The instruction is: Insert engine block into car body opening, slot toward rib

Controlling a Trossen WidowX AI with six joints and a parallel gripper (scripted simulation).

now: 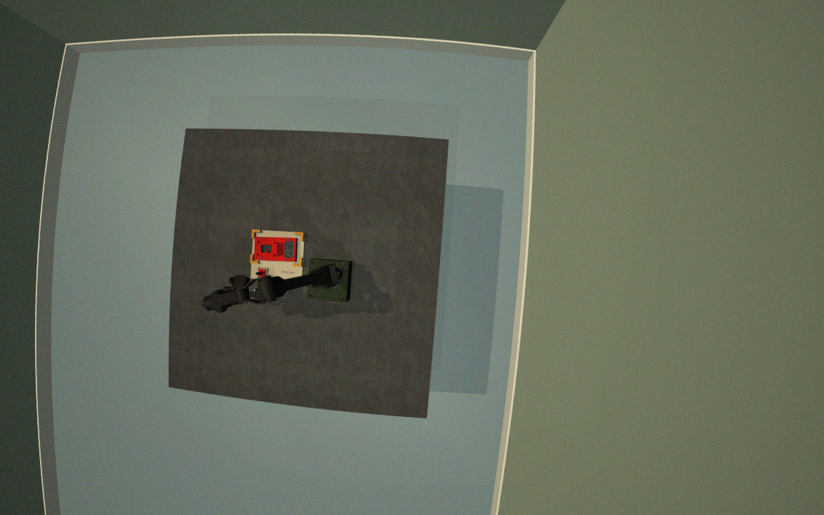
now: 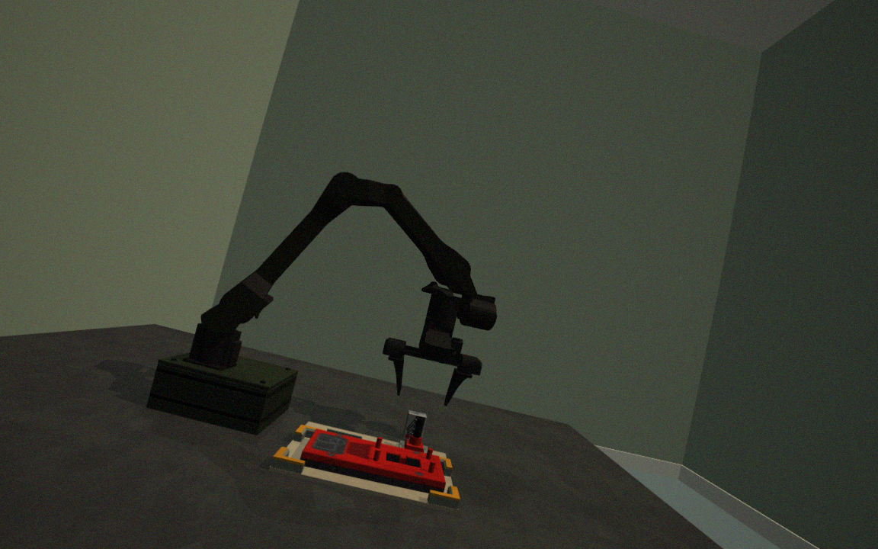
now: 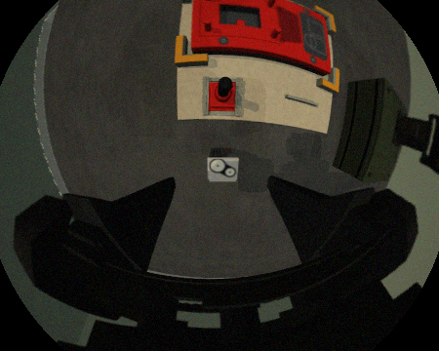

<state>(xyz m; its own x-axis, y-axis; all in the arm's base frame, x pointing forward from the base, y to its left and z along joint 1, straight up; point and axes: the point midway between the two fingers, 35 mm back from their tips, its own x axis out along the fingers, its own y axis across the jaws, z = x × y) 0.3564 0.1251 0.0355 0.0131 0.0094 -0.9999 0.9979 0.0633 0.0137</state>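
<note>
The grey engine block lies 5 cm below my gripper tip. Also, from my gripper tip: beige base plate: 19 cm to the right, 6 cm below, 5 cm behind; then black post: 9 cm to the right, 4 cm below.
</note>
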